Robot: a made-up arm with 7 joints. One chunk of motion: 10 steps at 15 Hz.
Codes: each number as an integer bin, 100 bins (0 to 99) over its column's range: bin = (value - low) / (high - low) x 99, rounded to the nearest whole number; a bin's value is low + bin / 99 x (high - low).
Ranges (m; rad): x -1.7..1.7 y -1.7..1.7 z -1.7..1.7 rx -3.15..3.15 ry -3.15..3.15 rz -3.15..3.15
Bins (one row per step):
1: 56 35 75 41 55 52
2: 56 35 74 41 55 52
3: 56 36 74 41 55 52
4: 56 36 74 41 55 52
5: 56 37 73 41 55 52
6: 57 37 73 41 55 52
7: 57 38 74 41 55 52
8: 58 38 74 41 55 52
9: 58 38 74 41 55 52
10: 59 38 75 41 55 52
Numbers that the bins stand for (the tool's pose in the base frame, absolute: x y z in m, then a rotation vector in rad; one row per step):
1: 0.2232 -0.4980 0.8758 -0.5409 0.3500 0.1591
2: 0.2232 -0.4980 0.8414 -0.5409 0.3500 0.1591
3: 0.2232 -0.4636 0.8414 -0.5409 0.3500 0.1591
4: 0.2232 -0.4636 0.8414 -0.5409 0.3500 0.1591
5: 0.2232 -0.4293 0.8071 -0.5409 0.3500 0.1591
6: 0.2576 -0.4293 0.8071 -0.5409 0.3500 0.1591
7: 0.2576 -0.3949 0.8414 -0.5409 0.3500 0.1591
8: 0.2919 -0.3949 0.8414 -0.5409 0.3500 0.1591
9: 0.2919 -0.3949 0.8414 -0.5409 0.3500 0.1591
10: 0.3263 -0.3949 0.8758 -0.5409 0.3500 0.1591

